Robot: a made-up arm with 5 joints.
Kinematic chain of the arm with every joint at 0, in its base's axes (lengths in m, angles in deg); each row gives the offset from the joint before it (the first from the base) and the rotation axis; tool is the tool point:
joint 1: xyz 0 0 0.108 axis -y
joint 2: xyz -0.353 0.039 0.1 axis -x
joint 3: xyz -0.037 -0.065 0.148 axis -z
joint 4: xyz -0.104 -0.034 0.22 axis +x
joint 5: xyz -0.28 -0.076 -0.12 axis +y
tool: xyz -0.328 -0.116 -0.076
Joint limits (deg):
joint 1: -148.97..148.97
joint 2: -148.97..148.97
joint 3: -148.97..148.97
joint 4: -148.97..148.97
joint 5: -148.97..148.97
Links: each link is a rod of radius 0.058 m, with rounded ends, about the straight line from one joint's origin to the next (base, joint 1, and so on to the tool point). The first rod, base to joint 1, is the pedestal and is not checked.
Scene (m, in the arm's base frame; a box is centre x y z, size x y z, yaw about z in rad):
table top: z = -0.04
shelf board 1: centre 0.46 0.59 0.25 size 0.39 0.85 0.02 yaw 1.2
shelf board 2: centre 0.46 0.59 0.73 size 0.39 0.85 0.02 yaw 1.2
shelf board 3: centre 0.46 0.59 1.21 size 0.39 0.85 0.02 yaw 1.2
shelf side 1: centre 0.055 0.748 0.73 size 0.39 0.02 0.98 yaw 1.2
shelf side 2: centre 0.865 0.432 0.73 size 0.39 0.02 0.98 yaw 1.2
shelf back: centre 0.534 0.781 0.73 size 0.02 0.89 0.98 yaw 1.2
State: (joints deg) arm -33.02 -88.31 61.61 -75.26 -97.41
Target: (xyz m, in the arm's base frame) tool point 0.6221 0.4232 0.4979
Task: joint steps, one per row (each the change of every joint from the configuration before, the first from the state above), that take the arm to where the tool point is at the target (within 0.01 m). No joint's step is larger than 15 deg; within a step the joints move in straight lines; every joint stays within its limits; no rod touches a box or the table.
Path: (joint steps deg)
1: -7.44 3.70 14.56 7.43 3.92
2: -7.44 3.69 14.56 7.43 3.92
3: -7.44 3.70 14.56 7.43 3.91
4: -7.44 3.70 14.56 7.43 3.92
5: -7.44 3.70 14.56 7.42 3.92
6: -7.44 3.69 14.56 7.43 3.92
7: -7.40 14.61 -8.27 -5.99 6.82
8: -7.40 14.60 -8.27 -5.99 6.83

